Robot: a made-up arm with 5 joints.
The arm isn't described. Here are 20 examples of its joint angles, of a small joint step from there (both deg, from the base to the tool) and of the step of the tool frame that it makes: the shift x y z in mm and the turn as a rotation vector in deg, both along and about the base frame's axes.
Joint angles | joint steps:
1: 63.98 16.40 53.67 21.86 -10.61 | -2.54 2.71 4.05 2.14 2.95
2: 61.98 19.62 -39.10 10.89 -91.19 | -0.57 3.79 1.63 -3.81 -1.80
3: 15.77 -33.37 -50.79 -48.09 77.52 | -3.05 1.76 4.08 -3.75 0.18
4: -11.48 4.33 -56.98 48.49 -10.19 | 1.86 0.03 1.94 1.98 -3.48
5: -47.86 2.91 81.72 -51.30 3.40 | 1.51 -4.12 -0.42 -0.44 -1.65
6: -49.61 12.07 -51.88 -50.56 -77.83 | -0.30 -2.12 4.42 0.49 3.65
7: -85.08 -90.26 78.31 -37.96 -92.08 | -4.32 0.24 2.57 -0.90 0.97
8: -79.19 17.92 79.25 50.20 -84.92 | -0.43 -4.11 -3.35 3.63 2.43
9: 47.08 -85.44 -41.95 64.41 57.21 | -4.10 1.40 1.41 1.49 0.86
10: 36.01 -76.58 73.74 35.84 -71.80 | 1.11 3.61 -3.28 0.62 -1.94
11: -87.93 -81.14 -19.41 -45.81 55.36 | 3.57 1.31 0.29 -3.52 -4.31
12: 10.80 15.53 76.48 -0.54 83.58 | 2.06 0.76 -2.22 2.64 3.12
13: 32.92 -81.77 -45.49 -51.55 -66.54 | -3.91 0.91 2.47 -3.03 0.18
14: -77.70 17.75 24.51 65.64 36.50 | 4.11 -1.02 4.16 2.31 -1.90
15: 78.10 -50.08 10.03 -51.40 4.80 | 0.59 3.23 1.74 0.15 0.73
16: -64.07 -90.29 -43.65 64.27 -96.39 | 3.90 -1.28 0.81 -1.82 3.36
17: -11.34 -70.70 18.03 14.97 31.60 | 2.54 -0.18 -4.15 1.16 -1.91
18: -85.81 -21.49 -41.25 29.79 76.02 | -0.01 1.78 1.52 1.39 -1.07
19: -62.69 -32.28 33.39 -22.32 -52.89 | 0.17 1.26 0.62 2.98 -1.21
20: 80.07 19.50 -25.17 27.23 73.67 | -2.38 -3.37 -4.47 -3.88 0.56
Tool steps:
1: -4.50 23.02 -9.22 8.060 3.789 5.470
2: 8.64 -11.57 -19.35 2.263 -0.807 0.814
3: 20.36 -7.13 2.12 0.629 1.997 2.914
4: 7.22 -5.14 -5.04 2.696 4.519 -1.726
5: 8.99 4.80 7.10 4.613 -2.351 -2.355
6: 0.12 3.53 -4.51 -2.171 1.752 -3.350
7: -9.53 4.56 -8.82 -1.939 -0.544 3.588
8: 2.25 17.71 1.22 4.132 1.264 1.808
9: -4.21 -12.30 5.35 2.746 3.336 3.347
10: -1.17 -3.29 4.60 1.866 -0.201 -2.180
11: -9.66 5.48 1.90 1.671 -3.749 -1.241
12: 4.68 -3.17 1.23 0.352 1.132 1.058
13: -2.15 -18.26 9.48 0.334 0.208 3.906
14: 10.22 -9.93 -4.90 -5.448 0.703 -5.886
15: 3.31 -19.14 -6.94 5.012 1.044 -1.320
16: -14.69 3.68 -2.34 1.508 -2.048 -7.073
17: -11.47 -4.40 8.61 2.010 -2.862 -1.330
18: 0.62 11.81 -6.22 -4.610 1.261 0.555
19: 2.70 2.91 -7.95 -3.788 3.254 0.220
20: 9.08 8.20 30.93 -11.605 -1.731 2.523
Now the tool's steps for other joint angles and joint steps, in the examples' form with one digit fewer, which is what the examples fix.
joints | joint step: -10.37 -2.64 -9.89 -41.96 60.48 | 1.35 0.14 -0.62 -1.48 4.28
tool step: 2.4 -5.7 2.1 -2.06 -2.34 -4.88
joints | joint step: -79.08 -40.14 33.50 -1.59 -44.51 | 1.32 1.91 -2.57 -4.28 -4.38
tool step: 6.0 0.4 7.7 5.70 3.23 -0.51
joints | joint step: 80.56 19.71 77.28 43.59 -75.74 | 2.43 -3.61 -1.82 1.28 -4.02
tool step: -1.3 -12.2 1.6 -4.54 2.39 -5.09
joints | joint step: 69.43 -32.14 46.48 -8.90 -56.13 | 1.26 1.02 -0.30 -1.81 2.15
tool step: -2.5 -2.6 -0.3 -1.76 1.64 -1.08
